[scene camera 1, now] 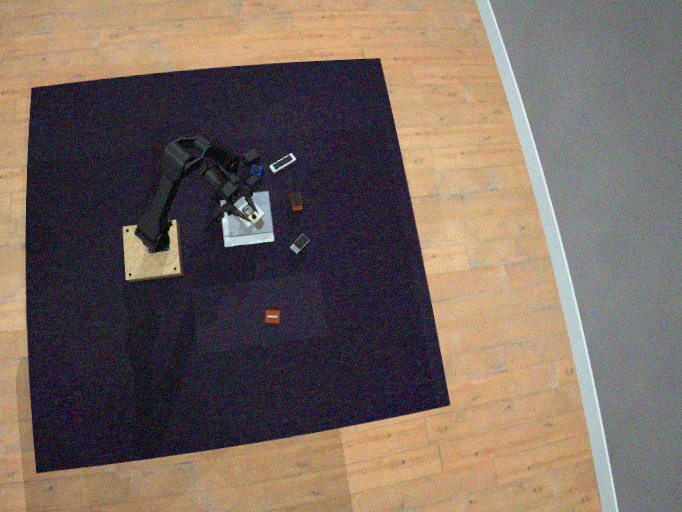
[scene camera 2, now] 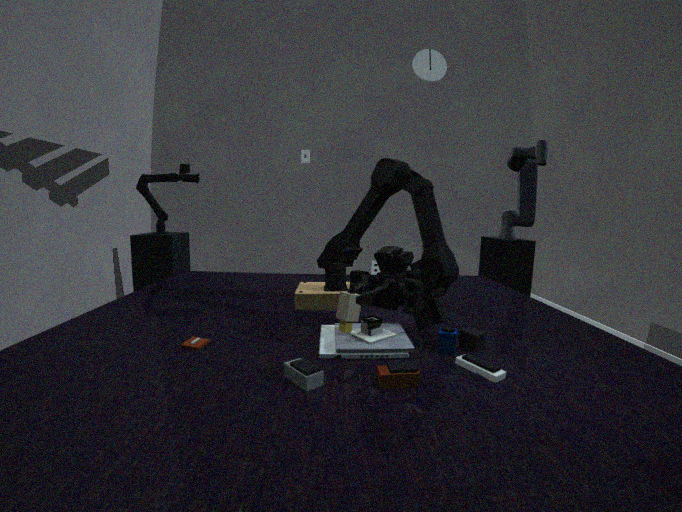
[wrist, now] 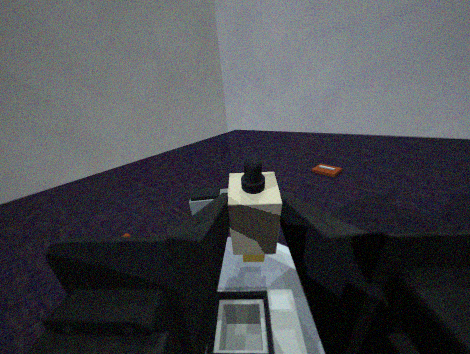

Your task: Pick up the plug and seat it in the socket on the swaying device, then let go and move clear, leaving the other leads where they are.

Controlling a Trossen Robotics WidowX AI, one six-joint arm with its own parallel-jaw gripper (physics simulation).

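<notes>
The cream plug [scene camera 1: 254, 216] [scene camera 2: 348, 307] [wrist: 254, 215] has a black cable stub on top and a yellow tip below. My gripper [scene camera 1: 251, 212] [scene camera 2: 356, 300] [wrist: 253, 198] is shut on it and holds it upright above the device. The pale grey device [scene camera 1: 264, 199] [scene camera 2: 328, 342] [wrist: 289, 261] is a flat slab bearing a white plate. On that plate stands the black-rimmed, hollow socket [scene camera 2: 371, 326] [wrist: 242, 302]. In the wrist view the socket is nearer the camera than the plug, whose yellow tip is beside it, not in it. The tip's exact height is unclear.
Near the device lie a grey block [scene camera 1: 300, 243] [scene camera 2: 304, 373], an orange block [scene camera 1: 296, 201] [scene camera 2: 397, 375], a white bar [scene camera 1: 282, 162] [scene camera 2: 480, 368] and a blue block [scene camera 1: 256, 170] [scene camera 2: 447, 340]. A flat orange piece [scene camera 1: 272, 316] [scene camera 2: 196, 342] [wrist: 327, 170] lies farther off.
</notes>
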